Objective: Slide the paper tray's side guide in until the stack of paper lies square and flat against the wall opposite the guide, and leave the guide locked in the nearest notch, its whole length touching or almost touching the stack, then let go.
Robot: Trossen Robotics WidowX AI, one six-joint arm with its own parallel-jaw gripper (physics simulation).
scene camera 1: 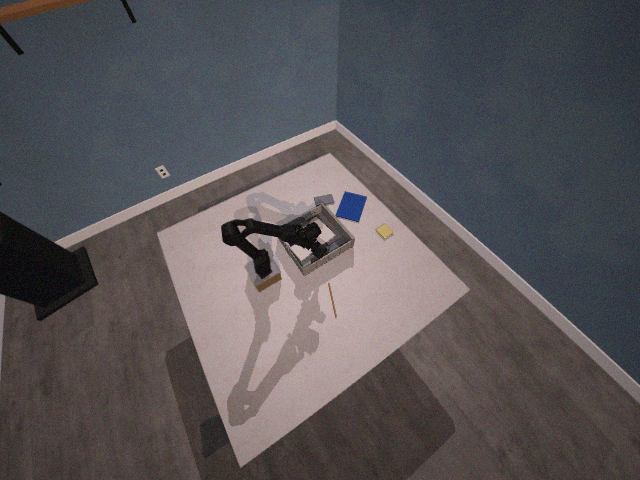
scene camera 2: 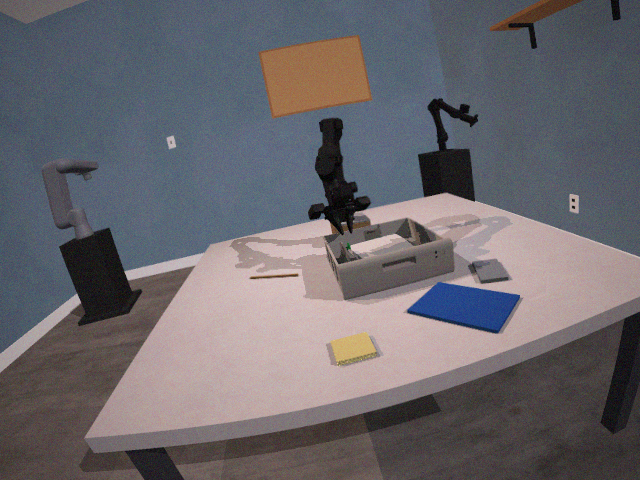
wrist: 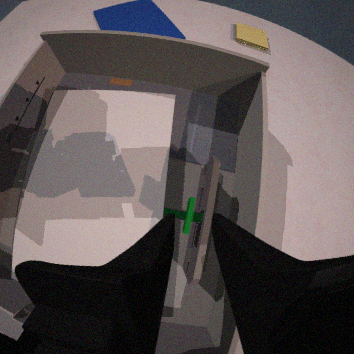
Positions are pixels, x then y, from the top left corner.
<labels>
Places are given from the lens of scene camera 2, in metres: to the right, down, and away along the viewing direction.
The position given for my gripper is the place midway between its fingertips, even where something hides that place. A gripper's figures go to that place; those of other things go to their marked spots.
my gripper [scene camera 2: 347, 233]: 0.08, -0.02, 1.02
blue book [scene camera 2: 486, 310]: 0.34, 0.15, 0.65
white paper stack [scene camera 2: 392, 242]: 0.23, 0.01, 1.08
yellow note pad [scene camera 2: 357, 347]: 0.07, 0.21, 0.64
The marked spots on the white paper stack and the blue book are 0.47 m apart.
</labels>
